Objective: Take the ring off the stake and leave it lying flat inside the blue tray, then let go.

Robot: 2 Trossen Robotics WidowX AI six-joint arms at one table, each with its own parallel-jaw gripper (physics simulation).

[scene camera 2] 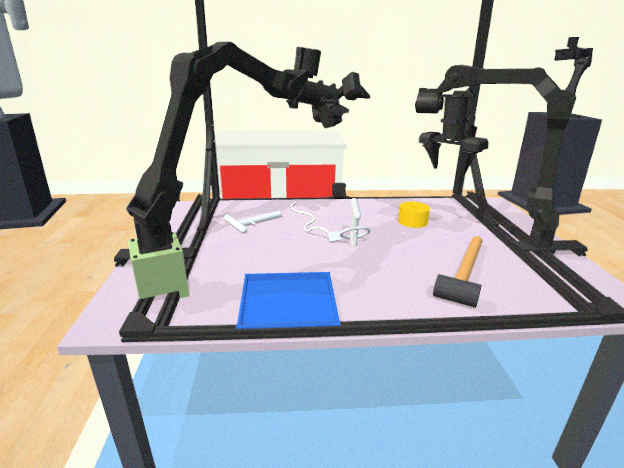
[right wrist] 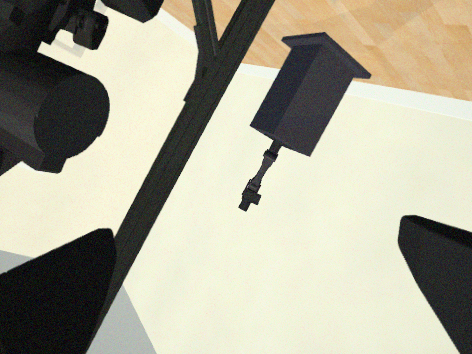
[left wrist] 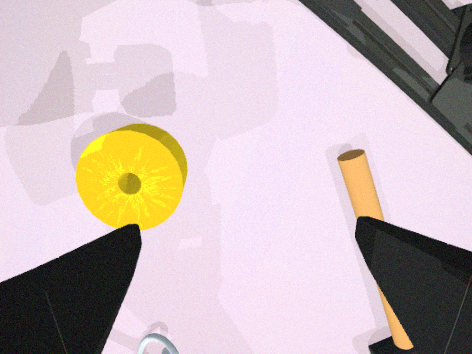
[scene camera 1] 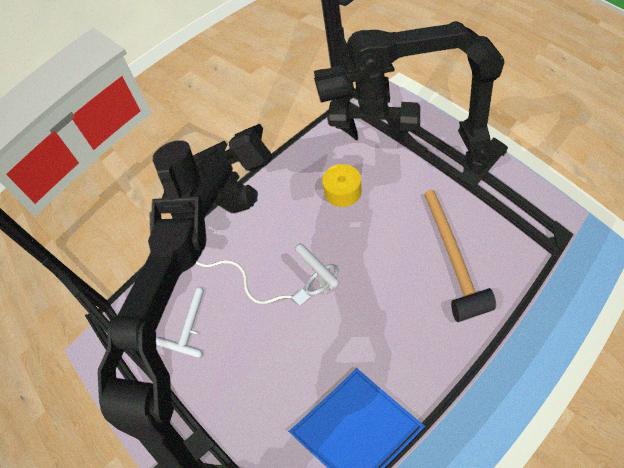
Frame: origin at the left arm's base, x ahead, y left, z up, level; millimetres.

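Seen in the pictures: left gripper, fingertip midpoint: (scene camera 2: pixel 449 171) (left wrist: pixel 249 230) (scene camera 1: pixel 378 140); right gripper, fingertip midpoint: (scene camera 2: pixel 359 104) (right wrist: pixel 258 236); left arm's base at its link origin: (scene camera 2: pixel 539 244) (scene camera 1: pixel 476 163); right arm's base at its link origin: (scene camera 2: pixel 154 245).
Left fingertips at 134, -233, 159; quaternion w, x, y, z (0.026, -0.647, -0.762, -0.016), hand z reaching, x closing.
Offsets run from my left fingertips to a thing's middle, as dx, dy, dz. "pt": to the spot under its first point.
A thin grey ring @[+292, -58, -151] (scene camera 1: pixel 336 271) (scene camera 2: pixel 368 232) (left wrist: pixel 152 335) surrounds the post of an upright white T-shaped stake @[+282, -52, -153] (scene camera 1: pixel 316 264) (scene camera 2: pixel 355 209), low down, below its crossbar. A small square tag @[pt +326, -81, -159] (scene camera 1: pixel 301 296) (scene camera 2: pixel 333 235) on a pale cord adjoins the ring. The blue tray @[+573, +124, -167] (scene camera 1: pixel 362 428) (scene camera 2: pixel 287 302) is empty near the table's front edge. My left gripper (scene camera 1: pixel 379 126) (scene camera 2: pixel 456 163) (left wrist: pixel 249 230) is open and empty, pointing down above the table at the back right in scene camera 2. My right gripper (scene camera 1: pixel 262 173) (scene camera 2: pixel 358 104) (right wrist: pixel 258 236) is open and empty, raised high, far from the ring.
A yellow cylinder @[+33, -82, -153] (scene camera 1: pixel 342 185) (scene camera 2: pixel 413 214) (left wrist: pixel 130 165) stands behind the stake. A black-headed mallet @[+132, +212, -158] (scene camera 1: pixel 473 304) (scene camera 2: pixel 456 290) lies on the right. Another white T-shaped piece @[+456, -317, -168] (scene camera 1: pixel 190 317) (scene camera 2: pixel 262 218) lies on the left. Black rails (scene camera 2: pixel 403 324) border the table.
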